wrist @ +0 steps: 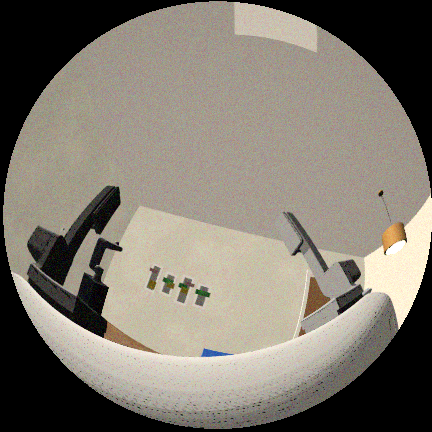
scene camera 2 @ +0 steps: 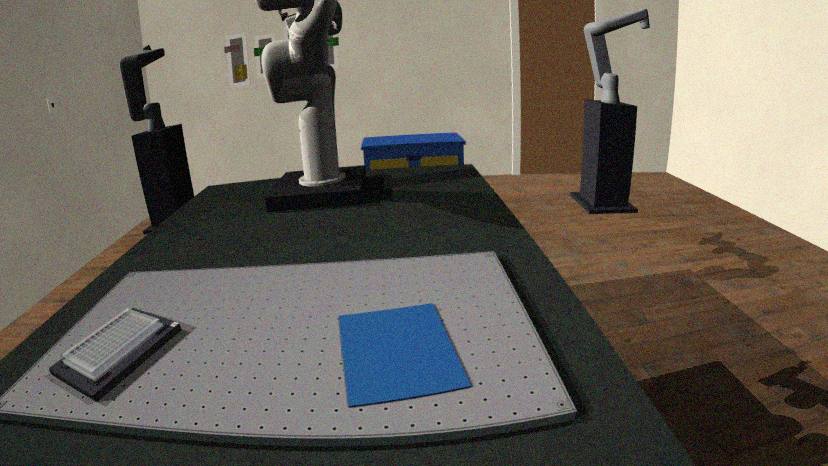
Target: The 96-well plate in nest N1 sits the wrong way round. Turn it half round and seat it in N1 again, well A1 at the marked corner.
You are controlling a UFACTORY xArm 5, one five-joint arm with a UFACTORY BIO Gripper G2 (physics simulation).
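The white 96-well plate (scene camera 2: pixel 112 342) sits on the dark nest (scene camera 2: pixel 136 361) at the left of the pegboard in scene camera 2. A small white mark (scene camera 2: pixel 174 325) shows at the nest's far right corner. Well A1 is too small to make out. My gripper (wrist: pixel 202 205) is open and empty in the wrist view, its two fingers wide apart, facing the wall and ceiling. In scene camera 2 the gripper is not clearly seen; the arm rises out of the top of the view, far from the plate. The plate does not show in the wrist view.
A blue mat (scene camera 2: pixel 403 354) lies on the perforated board (scene camera 2: pixel 249 289) to the right of the nest. The white arm (scene camera 2: pixel 317 138) stands on a black base at the back of the dark table (scene camera 2: pixel 231 231). A blue box (scene camera 2: pixel 414 140) and two other arms on pedestals stand farther back.
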